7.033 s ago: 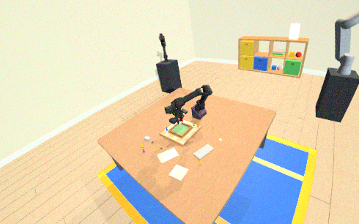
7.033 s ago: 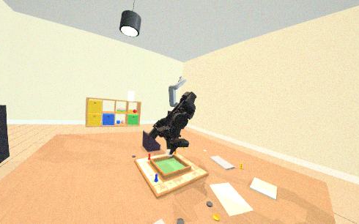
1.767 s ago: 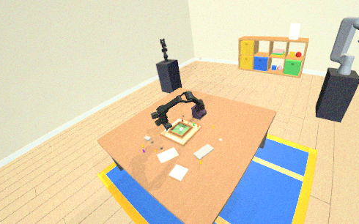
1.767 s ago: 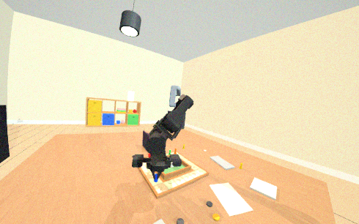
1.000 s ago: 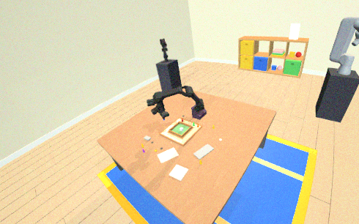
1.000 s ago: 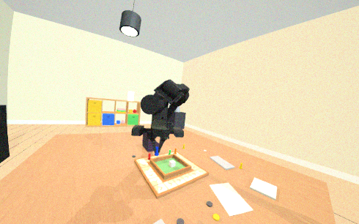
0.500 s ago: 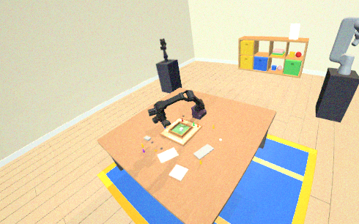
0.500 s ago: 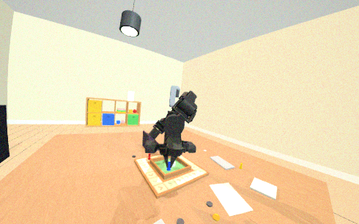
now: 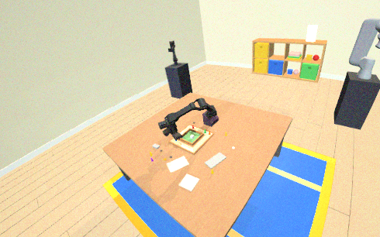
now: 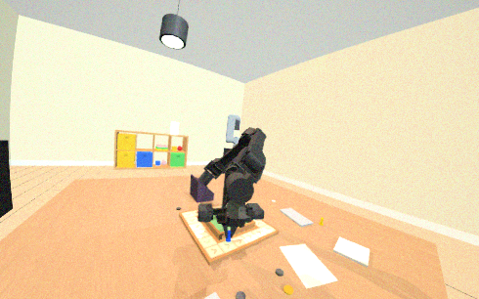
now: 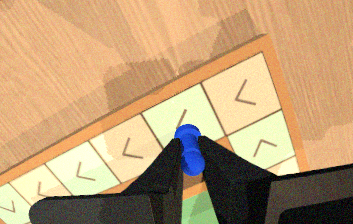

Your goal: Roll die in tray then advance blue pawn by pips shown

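Now: the white die 11 cm behind my gripper tip, 9 cm to the left of it and 2 cm below it. Round my gripper tip: blue pawn (1 cm above); green tray (11 cm behind, 7 cm to the left, 4 cm below); red pawn (23 cm behind, 1 cm to the left, 1 cm below).
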